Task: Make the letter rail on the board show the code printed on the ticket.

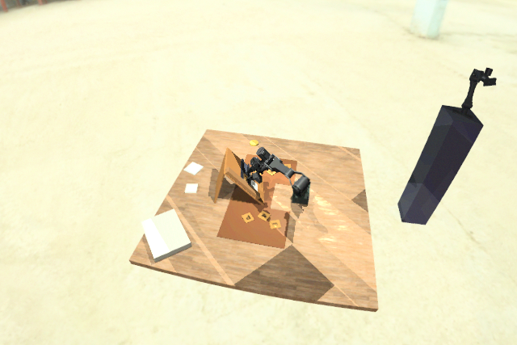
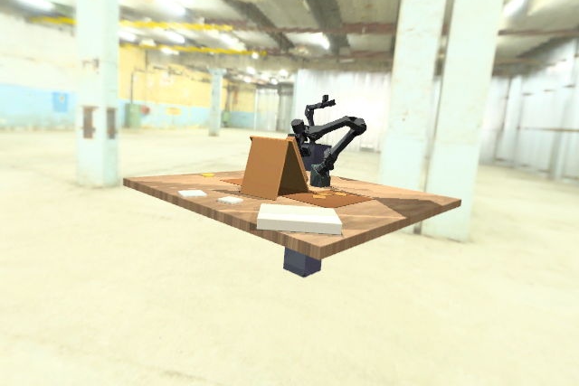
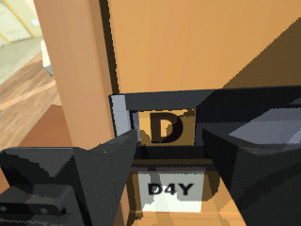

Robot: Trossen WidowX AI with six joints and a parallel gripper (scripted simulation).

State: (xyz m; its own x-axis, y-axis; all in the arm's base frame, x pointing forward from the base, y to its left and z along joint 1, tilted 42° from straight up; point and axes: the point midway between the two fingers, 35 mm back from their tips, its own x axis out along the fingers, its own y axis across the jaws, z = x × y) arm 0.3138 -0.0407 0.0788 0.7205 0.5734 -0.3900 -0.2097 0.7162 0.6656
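Now: the yellow letter tile 10 mm below my gripper tip and 10 mm ahead of it. Round my gripper tip: yellow disc (560 mm to the right, 150 mm below, 70 mm ahead); white ticket (80 mm below, 40 mm behind, 10 mm to the right); brown mat (160 mm below, 130 mm behind, 30 mm to the right).
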